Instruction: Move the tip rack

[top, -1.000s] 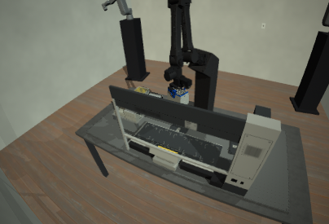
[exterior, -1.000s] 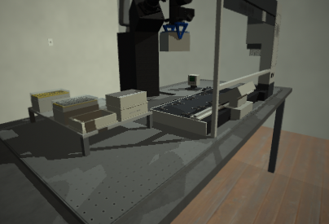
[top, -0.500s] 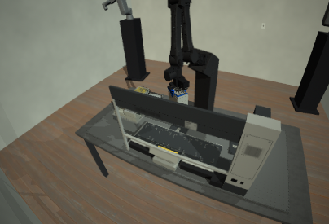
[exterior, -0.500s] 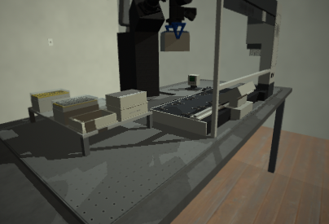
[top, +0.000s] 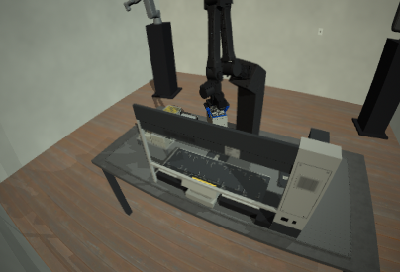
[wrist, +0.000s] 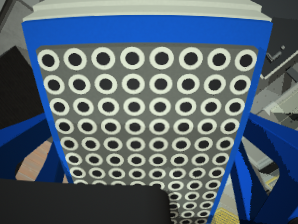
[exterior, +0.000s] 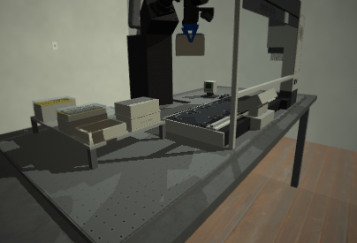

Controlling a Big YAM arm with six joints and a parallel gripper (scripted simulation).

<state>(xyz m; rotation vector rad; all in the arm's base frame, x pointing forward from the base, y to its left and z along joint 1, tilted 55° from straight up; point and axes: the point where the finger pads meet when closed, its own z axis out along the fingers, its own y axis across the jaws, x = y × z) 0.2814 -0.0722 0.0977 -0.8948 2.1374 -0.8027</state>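
Right now my hand is 10 mm to the right of the tip rack. Also, from my hand: dark gantry beam 360 mm ahead, 50 mm to the left, 160 mm above; gantry post 310 mm ahead, 300 mm to the right, 120 mm below; pale block 10 mm ahead, 400 mm to the right, 230 mm below.
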